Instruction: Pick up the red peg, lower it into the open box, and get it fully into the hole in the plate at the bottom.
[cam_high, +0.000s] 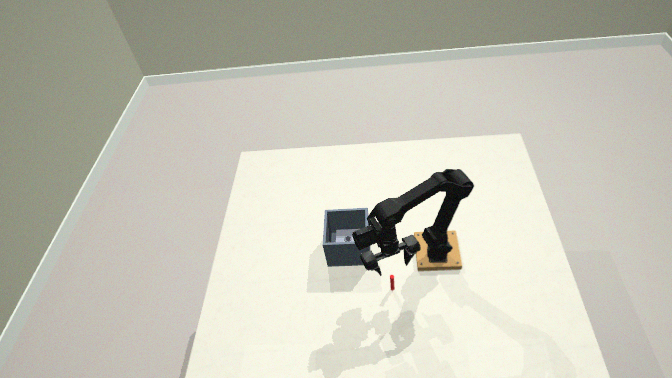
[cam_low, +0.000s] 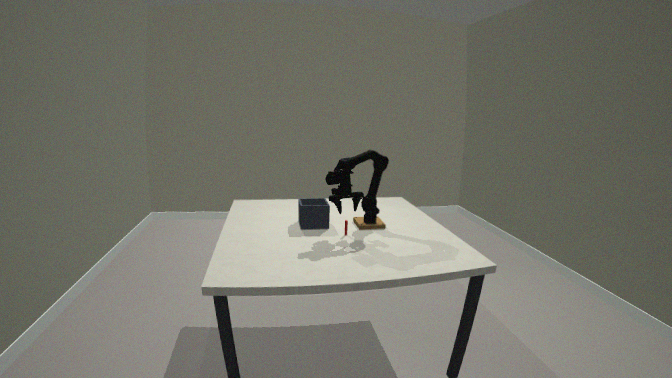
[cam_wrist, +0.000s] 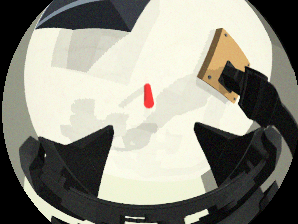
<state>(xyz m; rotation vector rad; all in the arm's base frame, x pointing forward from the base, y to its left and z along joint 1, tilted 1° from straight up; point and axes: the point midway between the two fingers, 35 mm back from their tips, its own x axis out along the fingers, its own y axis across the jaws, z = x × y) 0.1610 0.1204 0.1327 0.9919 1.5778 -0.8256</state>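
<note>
Now: gripper tip 10 mm short of the red peg and 90 mm above it. Round my gripper tip: light grey plate (170 mm ahead, 170 mm to the right, 80 mm below).
</note>
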